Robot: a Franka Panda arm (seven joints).
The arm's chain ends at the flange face. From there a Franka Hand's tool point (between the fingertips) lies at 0.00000 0.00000 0.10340 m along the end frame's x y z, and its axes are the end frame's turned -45 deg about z.
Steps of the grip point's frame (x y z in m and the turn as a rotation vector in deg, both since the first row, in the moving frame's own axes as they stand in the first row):
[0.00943, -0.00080, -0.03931, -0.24, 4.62, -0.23]
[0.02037, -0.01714, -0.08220, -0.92, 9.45, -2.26]
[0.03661, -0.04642, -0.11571, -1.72, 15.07, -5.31]
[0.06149, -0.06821, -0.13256, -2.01, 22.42, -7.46]
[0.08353, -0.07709, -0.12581, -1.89, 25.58, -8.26]
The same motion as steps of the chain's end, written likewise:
[-0.00008, -0.00164, -0.03897, 3.10, 3.44, -0.23]
[-0.01067, -0.01543, -0.08078, 6.03, 7.33, -2.26]
[-0.02730, -0.04091, -0.11211, 9.44, 11.87, -5.31]
[-0.03337, -0.06440, -0.12469, 14.43, 17.27, -7.46]
[-0.02708, -0.08197, -0.11564, 16.75, 19.42, -8.26]

